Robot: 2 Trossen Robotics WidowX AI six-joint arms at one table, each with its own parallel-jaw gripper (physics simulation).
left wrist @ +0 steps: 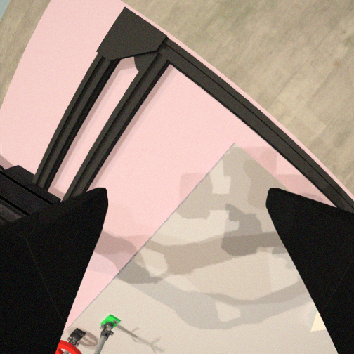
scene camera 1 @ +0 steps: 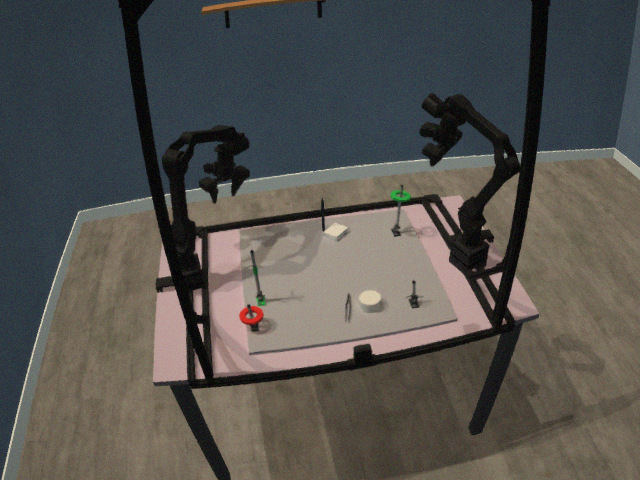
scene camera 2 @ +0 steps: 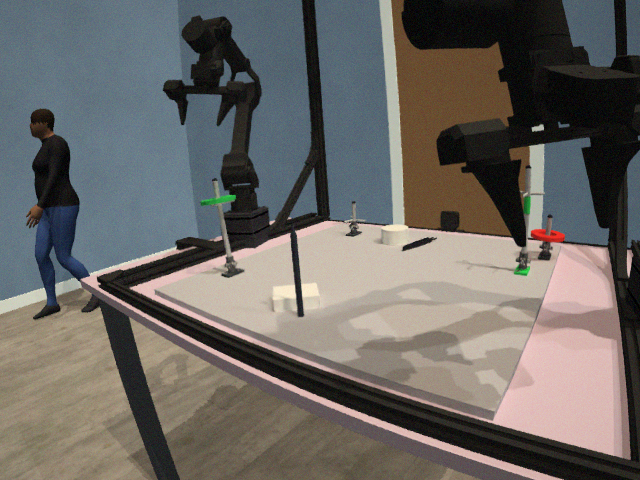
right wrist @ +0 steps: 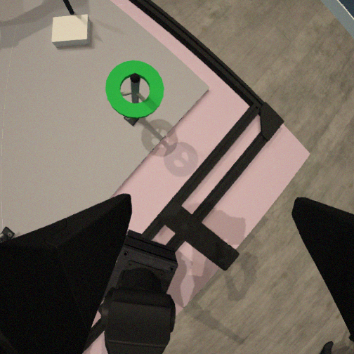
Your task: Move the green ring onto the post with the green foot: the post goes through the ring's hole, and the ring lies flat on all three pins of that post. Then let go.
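Places are measured from the left arm's base along level axes (x right, y back, z down), in millimetres.
Where they show: left gripper, fingertip midpoint: point(scene camera 1: 223, 199) point(scene camera 2: 564, 236); right gripper, fingertip midpoint: point(scene camera 2: 199, 125); left arm's base at its link origin: point(scene camera 1: 185, 265); right arm's base at its link origin: point(scene camera 1: 470, 242) point(scene camera 2: 243, 210).
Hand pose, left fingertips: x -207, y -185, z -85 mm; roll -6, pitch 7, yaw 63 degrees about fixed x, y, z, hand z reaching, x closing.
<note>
Things, the pixels of their top centre, and the offset from my left fingertips. "spot": a spot on its surface instead.
- green ring at its top centre: point(scene camera 2: 217, 196) point(scene camera 1: 400, 194) dx +207, dy -575, dz +3 mm
- tall post with a dark foot, surface spot: point(scene camera 2: 224, 232) point(scene camera 1: 397, 211) spot: dx +203, dy -566, dz +75 mm
- post with the green foot, surface spot: point(scene camera 2: 527, 227) point(scene camera 1: 255, 279) spot: dx +371, dy -22, dz +77 mm
- red ring at its top centre: point(scene camera 2: 547, 232) point(scene camera 1: 251, 314) dx +479, dy +24, dz +109 mm
- white block at its top centre: point(scene camera 2: 295, 291) point(scene camera 1: 335, 229) dx +132, dy -361, dz +142 mm
- upright pen at its top centre: point(scene camera 2: 292, 221) point(scene camera 1: 321, 196) dx +93, dy -329, dz +22 mm
- white cylinder at its top centre: point(scene camera 2: 394, 227) point(scene camera 1: 369, 297) dx +520, dy -326, dz +127 mm
- tweezers at its top centre: point(scene camera 2: 420, 241) point(scene camera 1: 347, 306) dx +506, dy -260, dz +152 mm
- short post at a spot on its surface: point(scene camera 2: 353, 211) point(scene camera 1: 412, 287) spot: dx +558, dy -450, dz +98 mm
The green ring point(scene camera 1: 393, 196) point(scene camera 2: 209, 201) point(right wrist: 114, 90) is high on a tall post with a dark foot point(scene camera 1: 398, 214) point(scene camera 2: 224, 232), at the back right in scene camera 1; the post goes through its hole. The post with the green foot point(scene camera 1: 257, 284) point(scene camera 2: 527, 227) point(left wrist: 101, 345) stands upright at the left in scene camera 1, with a green band and no ring. My left gripper point(scene camera 1: 224, 197) point(scene camera 2: 562, 235) point(left wrist: 189, 196) is open and empty, high above the table. My right gripper point(scene camera 2: 200, 124) point(right wrist: 213, 204) is open and empty, high up, apart from the green ring.
A red ring point(scene camera 1: 244, 315) point(scene camera 2: 547, 238) point(left wrist: 67, 346) is on a short post close to the green foot. A white block point(scene camera 1: 336, 231) point(scene camera 2: 307, 297) point(right wrist: 71, 30), upright pen point(scene camera 1: 323, 214) point(scene camera 2: 296, 268), white cylinder point(scene camera 1: 370, 300) point(scene camera 2: 394, 235), tweezers point(scene camera 1: 347, 307) and another short post point(scene camera 1: 413, 291) point(scene camera 2: 353, 211) also stand or lie around.
</note>
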